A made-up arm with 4 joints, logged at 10 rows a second.
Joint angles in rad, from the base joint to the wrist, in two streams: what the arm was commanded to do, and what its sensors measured. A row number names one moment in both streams.
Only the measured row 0 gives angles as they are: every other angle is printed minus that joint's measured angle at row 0.
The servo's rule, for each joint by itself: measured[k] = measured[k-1] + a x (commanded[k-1-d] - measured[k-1]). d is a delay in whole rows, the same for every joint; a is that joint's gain. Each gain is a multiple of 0.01, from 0.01 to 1. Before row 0 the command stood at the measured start. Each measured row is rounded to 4 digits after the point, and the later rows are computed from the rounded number. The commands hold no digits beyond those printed.
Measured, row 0:
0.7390, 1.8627, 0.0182, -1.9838
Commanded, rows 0 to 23:
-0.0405, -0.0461, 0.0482, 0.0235
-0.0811, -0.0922, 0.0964, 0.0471
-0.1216, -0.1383, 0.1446, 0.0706
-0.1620, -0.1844, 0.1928, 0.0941
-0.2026, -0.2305, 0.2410, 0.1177
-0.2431, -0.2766, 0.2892, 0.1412
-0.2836, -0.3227, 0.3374, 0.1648
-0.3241, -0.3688, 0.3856, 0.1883
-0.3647, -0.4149, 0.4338, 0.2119
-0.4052, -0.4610, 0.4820, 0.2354
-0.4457, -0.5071, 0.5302, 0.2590
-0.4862, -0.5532, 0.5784, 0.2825
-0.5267, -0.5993, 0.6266, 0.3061
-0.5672, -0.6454, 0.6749, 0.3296
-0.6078, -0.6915, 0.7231, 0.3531
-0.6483, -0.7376, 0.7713, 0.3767
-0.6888, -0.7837, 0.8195, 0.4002
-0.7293, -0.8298, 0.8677, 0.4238
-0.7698, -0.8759, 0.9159, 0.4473
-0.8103, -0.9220, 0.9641, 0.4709
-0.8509, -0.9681, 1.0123, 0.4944
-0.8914, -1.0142, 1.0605, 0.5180
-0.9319, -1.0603, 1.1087, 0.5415
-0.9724, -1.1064, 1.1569, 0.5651
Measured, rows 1 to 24:
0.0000, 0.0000, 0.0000, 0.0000
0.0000, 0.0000, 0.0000, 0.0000
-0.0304, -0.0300, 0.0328, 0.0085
-0.0684, -0.0704, 0.0760, 0.0224
-0.1083, -0.1145, 0.1226, 0.0398
-0.1486, -0.1599, 0.1703, 0.0593
-0.1891, -0.2058, 0.2184, 0.0803
-0.2296, -0.2518, 0.2665, 0.1022
-0.2701, -0.2979, 0.3147, 0.1247
-0.3106, -0.3440, 0.3629, 0.1476
-0.3512, -0.3901, 0.4111, 0.1707
-0.3917, -0.4362, 0.4593, 0.1940
-0.4322, -0.4823, 0.5075, 0.2174
-0.4727, -0.5284, 0.5557, 0.2408
-0.5132, -0.5745, 0.6039, 0.2643
-0.5537, -0.6206, 0.6522, 0.2878
-0.5943, -0.6667, 0.7004, 0.3113
-0.6348, -0.7128, 0.7486, 0.3348
-0.6753, -0.7589, 0.7968, 0.3583
-0.7158, -0.8050, 0.8450, 0.3819
-0.7563, -0.8511, 0.8932, 0.4054
-0.7968, -0.8972, 0.9414, 0.4290
-0.8374, -0.9433, 0.9896, 0.4525
-0.8779, -0.9894, 1.0378, 0.4761
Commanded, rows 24 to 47:
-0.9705, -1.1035, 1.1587, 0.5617
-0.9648, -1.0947, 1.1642, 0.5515
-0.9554, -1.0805, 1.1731, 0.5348
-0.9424, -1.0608, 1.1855, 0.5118
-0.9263, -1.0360, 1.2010, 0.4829
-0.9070, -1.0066, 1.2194, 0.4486
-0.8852, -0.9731, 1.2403, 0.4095
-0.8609, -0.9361, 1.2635, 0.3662
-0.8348, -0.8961, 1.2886, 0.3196
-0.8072, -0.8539, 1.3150, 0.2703
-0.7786, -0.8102, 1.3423, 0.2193
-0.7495, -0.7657, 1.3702, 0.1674
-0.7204, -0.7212, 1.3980, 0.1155
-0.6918, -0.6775, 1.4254, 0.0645
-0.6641, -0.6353, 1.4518, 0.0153
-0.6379, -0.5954, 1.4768, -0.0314
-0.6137, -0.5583, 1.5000, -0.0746
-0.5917, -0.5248, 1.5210, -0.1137
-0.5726, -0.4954, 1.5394, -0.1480
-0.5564, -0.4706, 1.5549, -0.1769
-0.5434, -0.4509, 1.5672, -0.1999
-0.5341, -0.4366, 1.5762, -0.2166
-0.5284, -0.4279, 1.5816, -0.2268
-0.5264, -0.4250, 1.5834, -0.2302
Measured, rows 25 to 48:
-0.9184, -1.0355, 1.0860, 0.4996
-0.9589, -1.0816, 1.1342, 0.5232
-0.9676, -1.0958, 1.1509, 0.5371
-0.9655, -1.0951, 1.1599, 0.5423
-0.9579, -1.0856, 1.1689, 0.5396
-0.9463, -1.0695, 1.1802, 0.5296
-0.9313, -1.0477, 1.1943, 0.5128
-0.9131, -1.0210, 1.2114, 0.4897
-0.8922, -0.9899, 1.2311, 0.4608
-0.8687, -0.9549, 1.2531, 0.4267
-0.8433, -0.9167, 1.2772, 0.3881
-0.8162, -0.8759, 1.3029, 0.3457
-0.7880, -0.8332, 1.3297, 0.3002
-0.7591, -0.7893, 1.3572, 0.2524
-0.7301, -0.7450, 1.3849, 0.2031
-0.7014, -0.7011, 1.4124, 0.1532
-0.6734, -0.6583, 1.4392, 0.1036
-0.6468, -0.6174, 1.4648, 0.0550
-0.6220, -0.5790, 1.4887, 0.0083
-0.5993, -0.5438, 1.5107, -0.0356
-0.5793, -0.5123, 1.5302, -0.0761
-0.5621, -0.4852, 1.5470, -0.1124
-0.5481, -0.4629, 1.5607, -0.1439
-0.5376, -0.4458, 1.5712, -0.1701

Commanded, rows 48 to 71:
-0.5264, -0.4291, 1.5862, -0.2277
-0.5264, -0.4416, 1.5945, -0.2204
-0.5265, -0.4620, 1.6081, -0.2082
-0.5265, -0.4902, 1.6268, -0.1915
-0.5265, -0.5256, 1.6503, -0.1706
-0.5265, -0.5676, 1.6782, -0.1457
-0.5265, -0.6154, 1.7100, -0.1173
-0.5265, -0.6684, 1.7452, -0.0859
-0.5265, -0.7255, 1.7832, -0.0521
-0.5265, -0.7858, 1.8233, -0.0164
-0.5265, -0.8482, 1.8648, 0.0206
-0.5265, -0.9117, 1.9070, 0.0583
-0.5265, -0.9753, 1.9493, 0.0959
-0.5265, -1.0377, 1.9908, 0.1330
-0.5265, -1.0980, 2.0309, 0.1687
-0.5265, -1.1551, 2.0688, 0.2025
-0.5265, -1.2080, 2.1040, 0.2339
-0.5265, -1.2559, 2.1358, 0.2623
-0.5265, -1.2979, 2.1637, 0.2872
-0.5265, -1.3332, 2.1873, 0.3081
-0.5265, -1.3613, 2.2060, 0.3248
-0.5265, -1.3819, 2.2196, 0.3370
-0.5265, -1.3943, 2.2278, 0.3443
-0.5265, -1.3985, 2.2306, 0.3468
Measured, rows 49 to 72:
-0.5307, -0.4342, 1.5783, -0.1905
-0.5275, -0.4282, 1.5818, -0.2048
-0.5267, -0.4288, 1.5848, -0.2130
-0.5265, -0.4371, 1.5914, -0.2157
-0.5265, -0.4533, 1.6028, -0.2130
-0.5265, -0.4773, 1.6191, -0.2053
-0.5265, -0.5087, 1.6403, -0.1928
-0.5265, -0.5470, 1.6661, -0.1758
-0.5265, -0.5915, 1.6960, -0.1547
-0.5265, -0.6415, 1.7295, -0.1299
-0.5265, -0.6961, 1.7660, -0.1019
-0.5265, -0.7544, 1.8050, -0.0711
-0.5265, -0.8154, 1.8457, -0.0381
-0.5265, -0.8780, 1.8874, -0.0034
-0.5265, -0.9412, 1.9295, 0.0323
-0.5265, -1.0039, 1.9712, 0.0686
-0.5265, -1.0651, 2.0118, 0.1046
-0.5265, -1.1236, 2.0506, 0.1398
-0.5265, -1.1785, 2.0869, 0.1737
-0.5265, -1.2288, 2.1202, 0.2056
-0.5265, -1.2737, 2.1498, 0.2350
-0.5265, -1.3124, 2.1753, 0.2613
-0.5265, -1.3442, 2.1962, 0.2842
-0.5265, -1.3687, 2.2121, 0.3032

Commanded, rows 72 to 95:
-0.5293, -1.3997, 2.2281, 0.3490
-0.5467, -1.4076, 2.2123, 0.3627
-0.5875, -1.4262, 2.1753, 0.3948
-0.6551, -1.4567, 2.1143, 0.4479
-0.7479, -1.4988, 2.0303, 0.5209
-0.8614, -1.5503, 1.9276, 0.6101
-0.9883, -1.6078, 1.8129, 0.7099
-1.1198, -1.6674, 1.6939, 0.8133
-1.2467, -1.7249, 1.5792, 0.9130
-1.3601, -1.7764, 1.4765, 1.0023
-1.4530, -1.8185, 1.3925, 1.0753
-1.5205, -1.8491, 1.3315, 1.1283
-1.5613, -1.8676, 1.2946, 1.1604
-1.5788, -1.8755, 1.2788, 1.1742
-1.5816, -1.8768, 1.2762, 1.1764
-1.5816, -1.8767, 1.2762, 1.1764
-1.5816, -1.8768, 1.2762, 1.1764
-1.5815, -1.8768, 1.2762, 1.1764
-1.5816, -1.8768, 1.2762, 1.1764
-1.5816, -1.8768, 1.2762, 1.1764
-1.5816, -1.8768, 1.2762, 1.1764
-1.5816, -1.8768, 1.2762, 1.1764
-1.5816, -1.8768, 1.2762, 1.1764
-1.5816, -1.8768, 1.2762, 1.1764
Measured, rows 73 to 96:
-0.5265, -1.3853, 2.2228, 0.3180
-0.5265, -1.3939, 2.2281, 0.3284
-0.5286, -1.3977, 2.2281, 0.3358
-0.5422, -1.4041, 2.2174, 0.3455
-0.5762, -1.4185, 2.1888, 0.3632
-0.6354, -1.4433, 2.1381, 0.3937
-0.7198, -1.4794, 2.0648, 0.4395
-0.8260, -1.5255, 1.9715, 0.5009
-0.9477, -1.5790, 1.8637, 0.5761
-1.0768, -1.6365, 1.7482, 0.6615
-1.2042, -1.6940, 1.6333, 0.7520
-1.3211, -1.7476, 1.5267, 0.8421
-1.4200, -1.7937, 1.4354, 0.9261
-1.4954, -1.8297, 1.3647, 0.9989
-1.5448, -1.8543, 1.3170, 1.0570
-1.5703, -1.8681, 1.2910, 1.0992
-1.5788, -1.8738, 1.2809, 1.1270
-1.5809, -1.8757, 1.2777, 1.1448
-1.5814, -1.8764, 1.2767, 1.1562
-1.5815, -1.8767, 1.2764, 1.1635
-1.5816, -1.8768, 1.2763, 1.1681
-1.5816, -1.8768, 1.2762, 1.1711
-1.5816, -1.8768, 1.2762, 1.1730
-1.5816, -1.8768, 1.2762, 1.1742

